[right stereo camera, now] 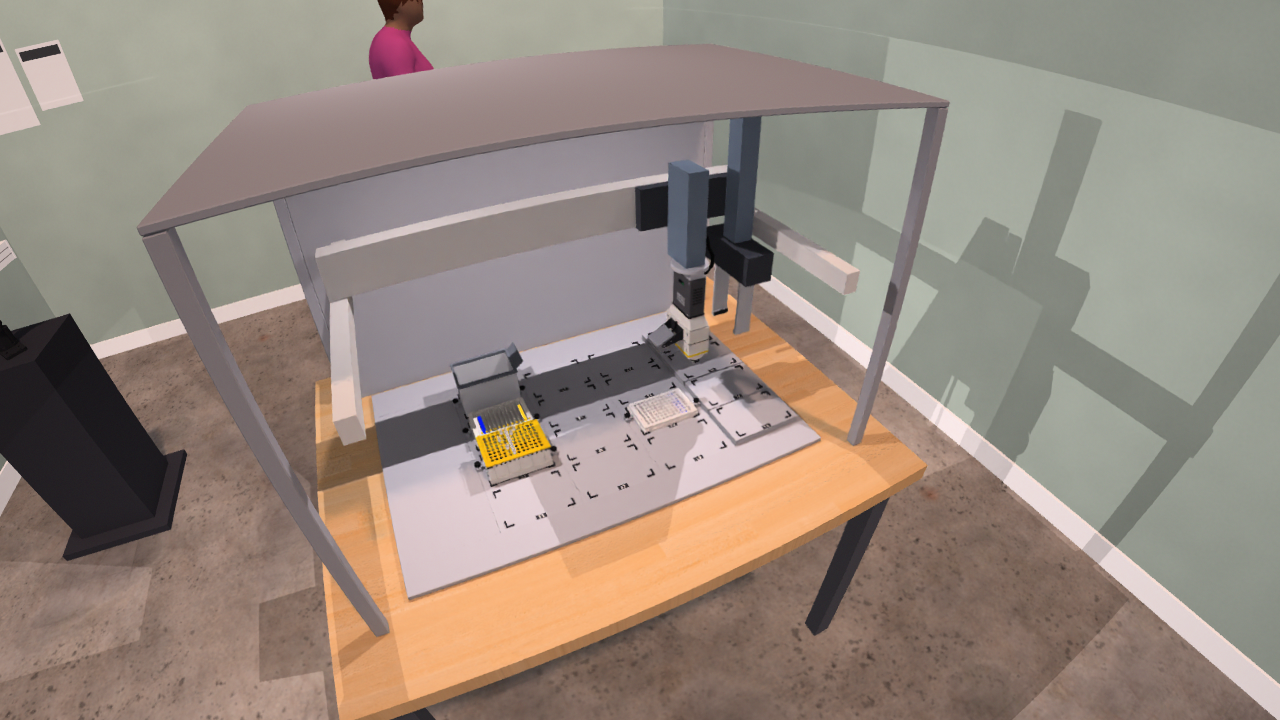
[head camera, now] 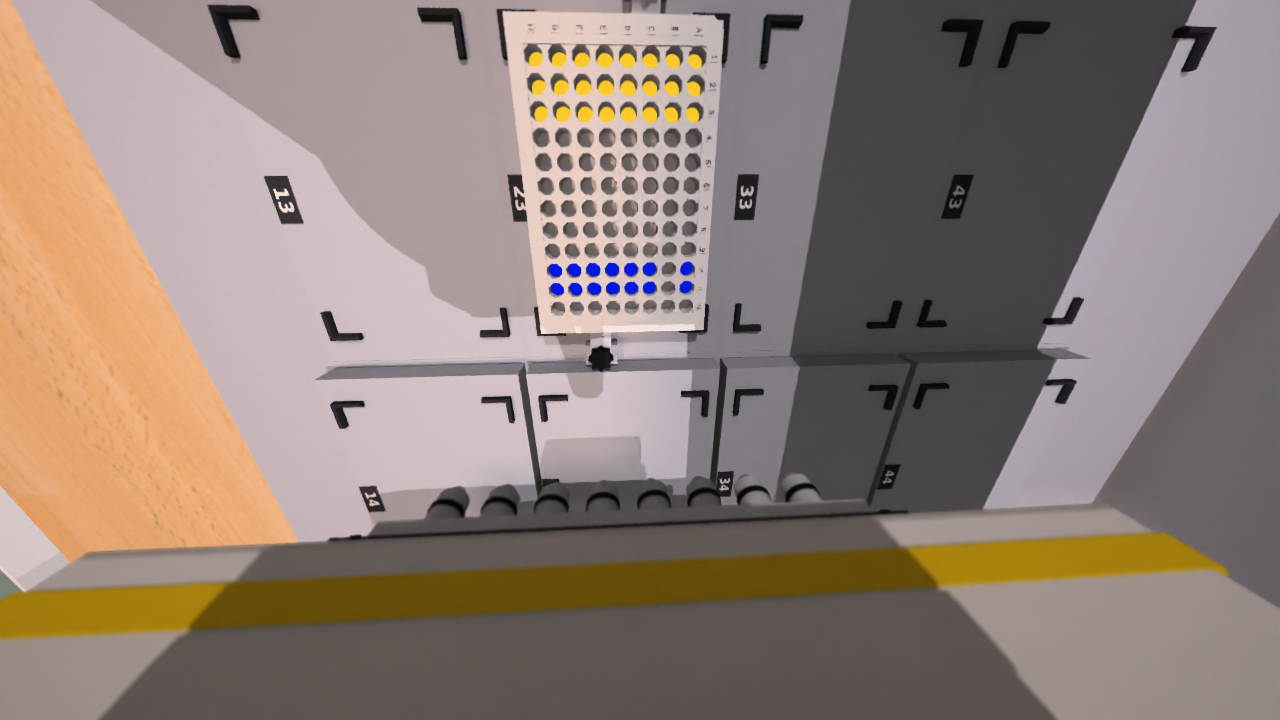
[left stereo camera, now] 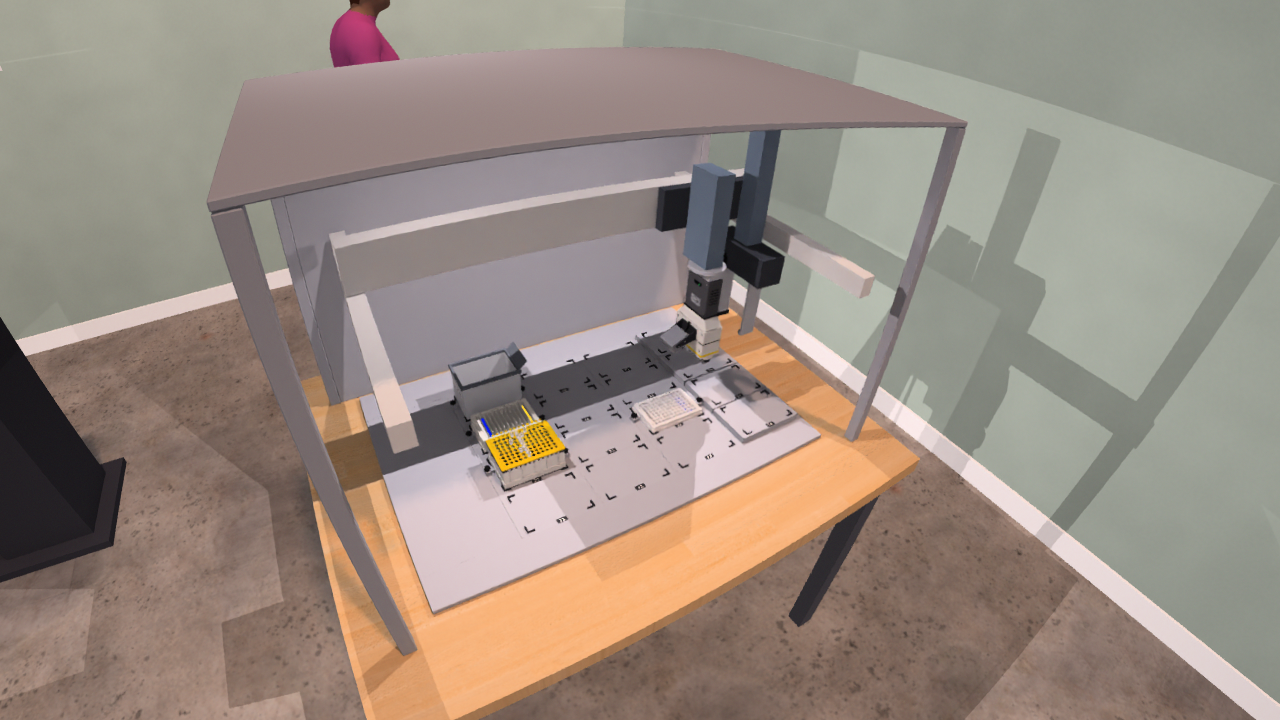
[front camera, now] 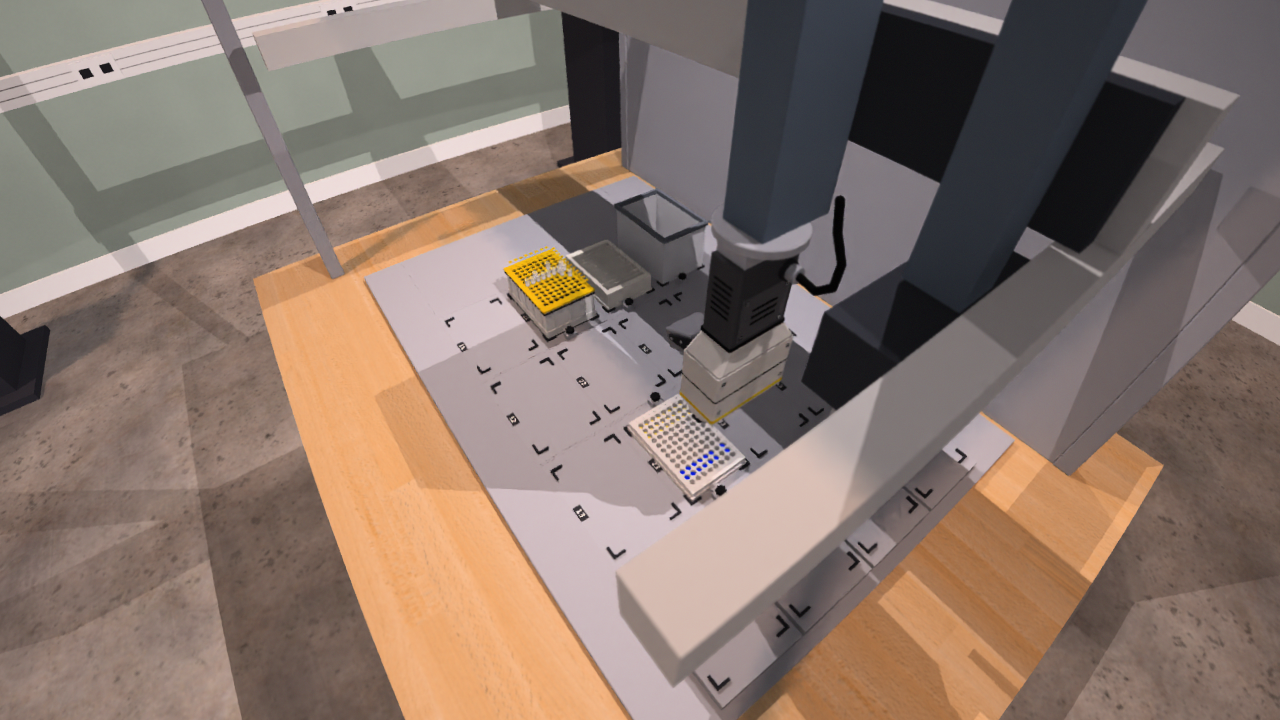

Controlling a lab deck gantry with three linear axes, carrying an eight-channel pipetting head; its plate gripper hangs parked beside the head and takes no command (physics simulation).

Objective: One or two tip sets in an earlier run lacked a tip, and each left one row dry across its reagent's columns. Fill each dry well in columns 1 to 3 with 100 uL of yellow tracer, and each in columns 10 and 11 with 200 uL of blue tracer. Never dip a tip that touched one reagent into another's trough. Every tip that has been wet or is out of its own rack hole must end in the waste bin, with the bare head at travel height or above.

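Observation:
The pipetting head hangs at the deck's right part, behind the well plate. Its nozzles show no tips. In the head view, columns 1 to 3 show yellow in all eight rows. Columns 10 and 11 show blue except in row B, where both wells look dry. The yellow tip rack stands beside the trough block. The waste bin stands behind. The plate gripper's finger spacing is unclear.
The gripper's dark carriage block hangs on a second column to the right of the head. A small dark part sticks out behind the head. Raised panels lie at the deck's right end.

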